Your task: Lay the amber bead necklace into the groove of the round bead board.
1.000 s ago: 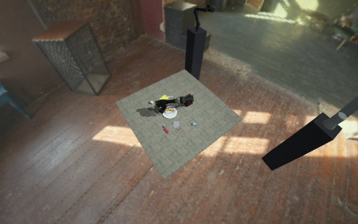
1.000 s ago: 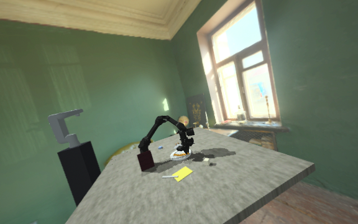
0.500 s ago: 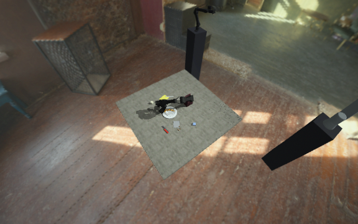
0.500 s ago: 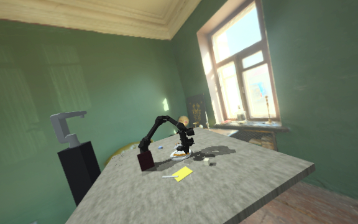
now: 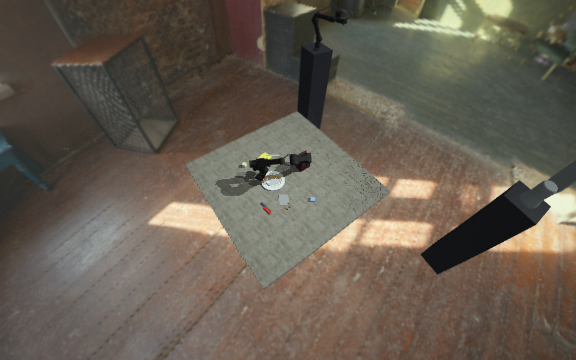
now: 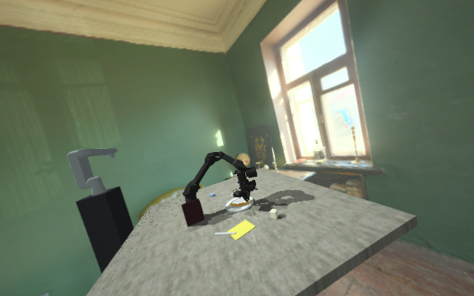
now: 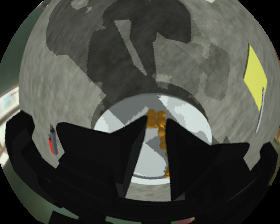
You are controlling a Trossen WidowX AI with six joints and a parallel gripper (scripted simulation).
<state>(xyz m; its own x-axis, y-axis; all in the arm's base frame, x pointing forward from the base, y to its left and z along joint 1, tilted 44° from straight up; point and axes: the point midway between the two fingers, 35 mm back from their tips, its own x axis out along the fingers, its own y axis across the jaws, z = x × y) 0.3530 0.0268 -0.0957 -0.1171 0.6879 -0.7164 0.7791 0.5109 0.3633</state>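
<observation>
Now: the board 6 cm to the left of my gripper tip, 6 cm behind it and 3 cm below it. Round my gripper tip: grey square 26 cm to the left, 4 cm behind, 3 cm below; small white cube 21 cm to the right, 9 cm ahead, 1 cm below; yellow card 21 cm to the right, 10 cm behind, 3 cm below.
</observation>
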